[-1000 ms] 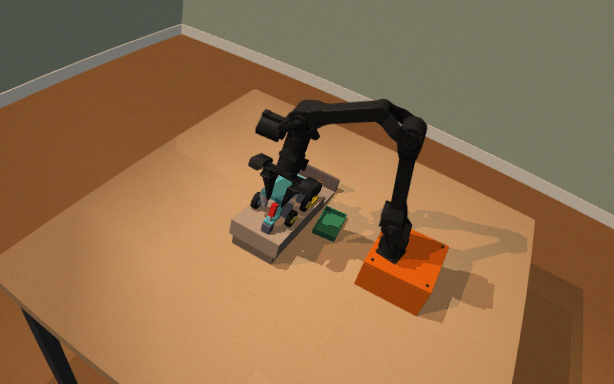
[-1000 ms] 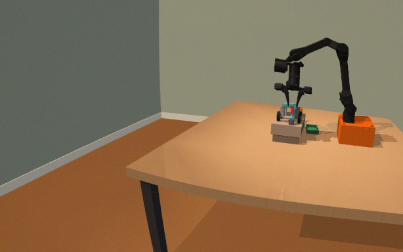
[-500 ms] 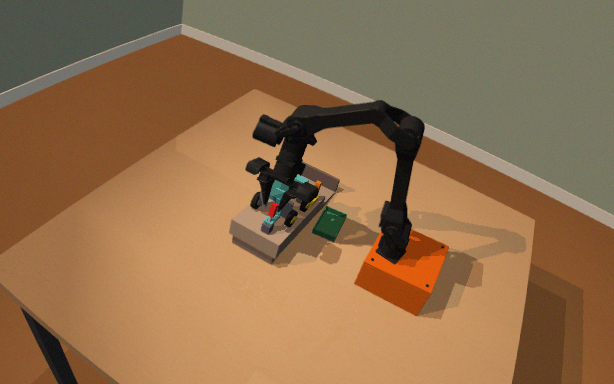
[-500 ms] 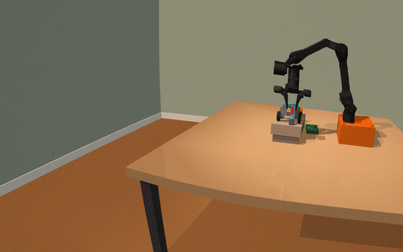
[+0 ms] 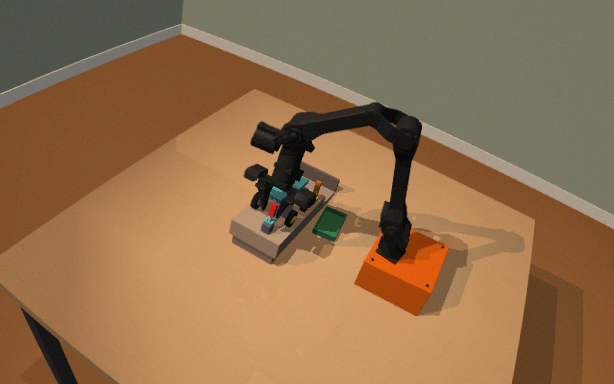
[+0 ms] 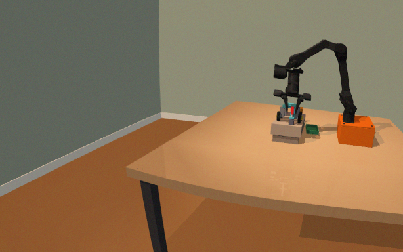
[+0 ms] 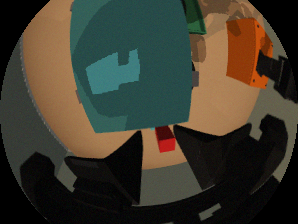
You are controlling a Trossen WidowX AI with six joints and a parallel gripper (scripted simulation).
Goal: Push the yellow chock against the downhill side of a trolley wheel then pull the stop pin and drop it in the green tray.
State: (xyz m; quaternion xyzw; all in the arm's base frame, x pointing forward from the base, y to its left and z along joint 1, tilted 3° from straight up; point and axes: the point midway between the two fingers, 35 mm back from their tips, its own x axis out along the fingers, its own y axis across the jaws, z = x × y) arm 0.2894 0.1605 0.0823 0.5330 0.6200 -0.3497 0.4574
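The yellow chock lies 200 mm to the right of my gripper tip and 50 mm below it. The rest, counted from my gripper tip: teal-topped trolley: 30 mm ahead, 100 mm to the right, 20 mm below; red-headed stop pin: 10 mm below; ramp block: 40 mm ahead, 100 mm to the right, 90 mm below.
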